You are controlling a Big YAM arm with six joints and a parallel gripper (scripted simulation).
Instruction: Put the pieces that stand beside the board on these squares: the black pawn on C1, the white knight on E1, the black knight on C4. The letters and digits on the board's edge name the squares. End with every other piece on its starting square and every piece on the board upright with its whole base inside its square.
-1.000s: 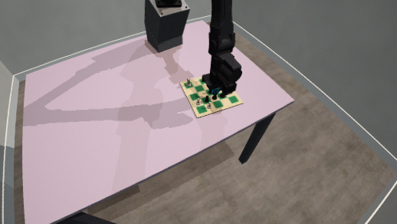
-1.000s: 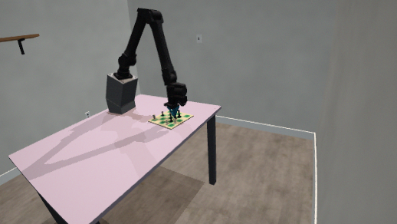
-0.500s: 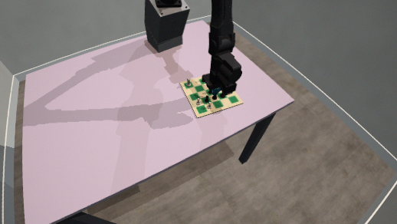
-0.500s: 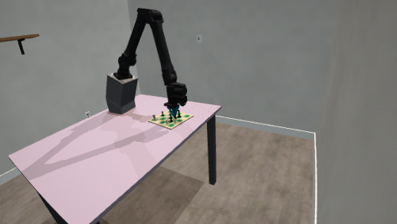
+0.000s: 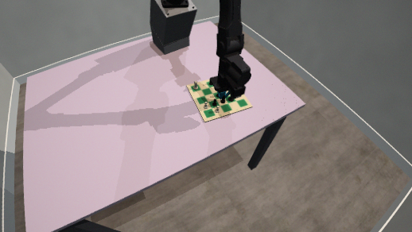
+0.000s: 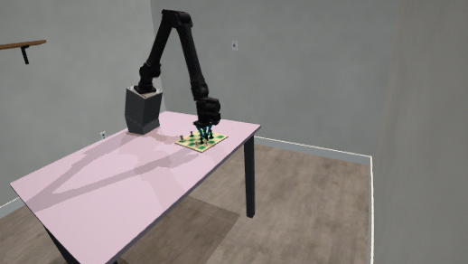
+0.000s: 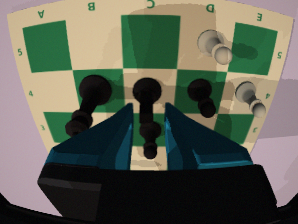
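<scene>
My gripper is now 10 mm above the black knight. The rest, counted from my hand: white knight 110 mm behind, 90 mm to the right, 10 mm below; chessboard 30 mm below, 30 mm behind.
</scene>
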